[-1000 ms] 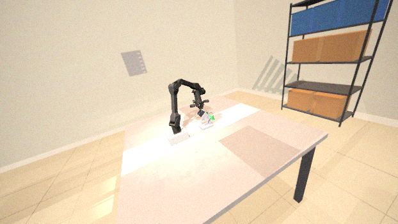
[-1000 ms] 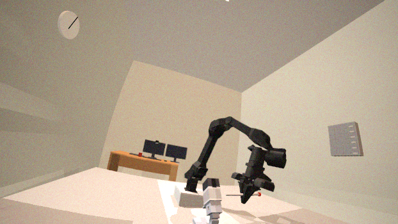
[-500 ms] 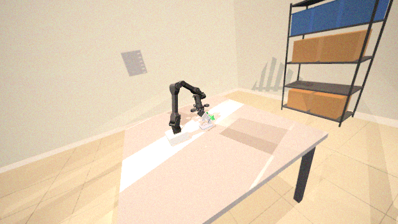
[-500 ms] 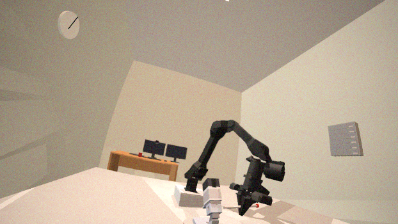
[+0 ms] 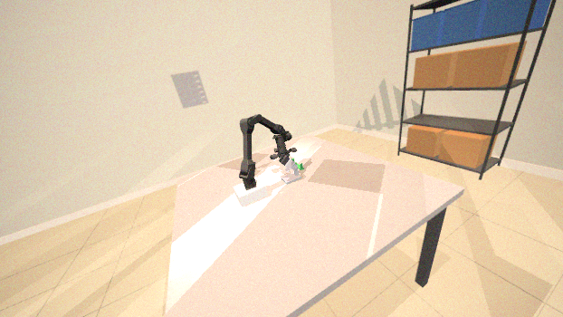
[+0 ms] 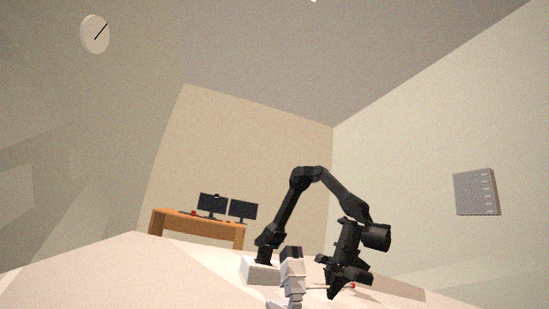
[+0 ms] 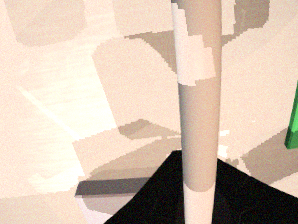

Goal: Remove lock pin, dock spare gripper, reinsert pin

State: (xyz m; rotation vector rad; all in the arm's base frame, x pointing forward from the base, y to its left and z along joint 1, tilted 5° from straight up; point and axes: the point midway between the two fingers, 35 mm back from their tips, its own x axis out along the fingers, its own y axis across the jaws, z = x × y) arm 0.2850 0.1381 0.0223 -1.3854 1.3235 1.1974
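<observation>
Now: gripper tip 100 mm to the left of the mount. Also, from my gripper tip: green part (90 mm ahead, 30 mm to the left, 30 mm below); then spare gripper (20 mm behind, 110 mm to the right, 70 mm above).
</observation>
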